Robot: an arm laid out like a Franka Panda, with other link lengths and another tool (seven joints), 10 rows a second.
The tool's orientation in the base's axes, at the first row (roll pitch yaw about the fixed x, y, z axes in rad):
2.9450, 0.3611, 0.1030
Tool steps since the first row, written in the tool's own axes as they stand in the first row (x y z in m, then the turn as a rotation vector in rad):
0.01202, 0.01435, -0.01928, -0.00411, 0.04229, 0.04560
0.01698, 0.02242, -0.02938, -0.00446, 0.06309, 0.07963
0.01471, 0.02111, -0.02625, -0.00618, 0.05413, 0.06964
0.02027, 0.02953, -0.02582, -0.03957, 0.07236, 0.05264
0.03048, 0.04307, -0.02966, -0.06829, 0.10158, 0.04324
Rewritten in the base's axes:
0.01988, -0.00831, 0.01606, -0.01146, -0.05184, -0.03266
0.02914, -0.01332, 0.02505, -0.01930, -0.07984, -0.05996
0.02579, -0.01299, 0.02274, -0.01918, -0.06903, -0.05182
0.03225, -0.02071, 0.02192, -0.04164, -0.08599, -0.02109
0.04529, -0.03196, 0.02431, -0.06037, -0.11488, 0.00302

